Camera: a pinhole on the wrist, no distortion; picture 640 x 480 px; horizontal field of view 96.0 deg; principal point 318.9 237.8 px. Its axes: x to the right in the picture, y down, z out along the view. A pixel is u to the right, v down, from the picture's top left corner.
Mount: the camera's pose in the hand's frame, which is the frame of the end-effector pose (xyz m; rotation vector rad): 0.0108 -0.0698 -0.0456 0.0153 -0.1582 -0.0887
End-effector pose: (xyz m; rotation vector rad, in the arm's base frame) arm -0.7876 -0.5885 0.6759 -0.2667 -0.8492 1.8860
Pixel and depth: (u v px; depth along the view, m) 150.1 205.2 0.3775
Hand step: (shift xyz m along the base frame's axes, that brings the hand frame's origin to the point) 0.0406 -0.3379 0.2264
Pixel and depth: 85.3 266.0 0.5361
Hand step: 0.0008 -0.6165 0.2020
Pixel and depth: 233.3 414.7 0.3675
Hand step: -0.2124 -0.2901 0.0908
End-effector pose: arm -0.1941 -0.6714 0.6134 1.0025 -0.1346 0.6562
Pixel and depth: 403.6 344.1 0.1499
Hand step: 0.0602 -0.0816 0.0598
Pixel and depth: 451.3 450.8 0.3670
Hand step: 0.0757 -0.1545 0.3819
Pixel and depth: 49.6 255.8 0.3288
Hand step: -0.2167 -0.3510 -0.0265
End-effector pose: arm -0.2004 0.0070 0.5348 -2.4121 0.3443 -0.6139
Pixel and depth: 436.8 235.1 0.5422
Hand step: 0.3967 0.2867 -0.2564
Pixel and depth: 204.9 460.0 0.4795
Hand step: -0.0125 0.0473 -0.5549
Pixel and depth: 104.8 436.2 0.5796
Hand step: -0.2008 0.1352 -0.7154
